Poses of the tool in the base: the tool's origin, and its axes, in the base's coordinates. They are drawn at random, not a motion.
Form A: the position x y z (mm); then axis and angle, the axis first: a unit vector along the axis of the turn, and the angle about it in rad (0 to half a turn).
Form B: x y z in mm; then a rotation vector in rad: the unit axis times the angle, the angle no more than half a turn. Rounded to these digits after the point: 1 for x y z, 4 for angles.
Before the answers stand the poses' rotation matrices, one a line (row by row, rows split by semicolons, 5 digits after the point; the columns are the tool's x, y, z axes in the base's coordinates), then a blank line. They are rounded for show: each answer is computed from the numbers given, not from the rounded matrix.
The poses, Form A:
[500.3 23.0 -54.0 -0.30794 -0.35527 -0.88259 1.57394]
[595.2 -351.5 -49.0 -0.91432 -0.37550 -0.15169 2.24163]
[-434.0 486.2 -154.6 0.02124 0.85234 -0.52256 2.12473]
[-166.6 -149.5 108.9 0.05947 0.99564 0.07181 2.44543]
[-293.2 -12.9 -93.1 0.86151 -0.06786 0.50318 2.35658]
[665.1 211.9 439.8 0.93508 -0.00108 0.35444 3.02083]
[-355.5 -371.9 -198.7 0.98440 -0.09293 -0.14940 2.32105]
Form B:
0.09198 0.99233 -0.08263; -0.77284 0.12347 0.62248; 0.62790 0.00660 0.77826
0.73403 0.67558 -0.06922; 0.43794 -0.39299 0.80856; 0.51904 -0.62382 -0.58433
-0.52535 0.47204 0.70794; -0.41679 0.58260 -0.69776; -0.74182 -0.66163 -0.10932
-0.76106 0.05859 0.64603; 0.15069 0.98464 0.08822; -0.63094 0.16450 -0.75820
0.55984 -0.45548 0.69218; 0.25585 -0.69952 -0.66725; 0.78811 0.55065 -0.27509
0.74966 -0.04471 0.66031; 0.04069 -0.99271 -0.11341; 0.66057 0.11189 -0.74238
0.94794 -0.04457 -0.31532; -0.26314 -0.66730 -0.69675; -0.17937 0.74345 -0.64429

[500.3 23.0 -54.0 -0.4847 -0.5592 -1.3891]
[595.2 -351.5 -49.0 -2.0496 -0.8417 -0.3400]
[-434.0 486.2 -154.6 0.0451 1.8110 -1.1103]
[-166.6 -149.5 108.9 0.1454 2.4348 0.1756]
[-293.2 -12.9 -93.1 2.0302 -0.1599 1.1858]
[665.1 211.9 439.8 2.8247 -0.0033 1.0707]
[-355.5 -371.9 -198.7 2.2848 -0.2157 -0.3468]

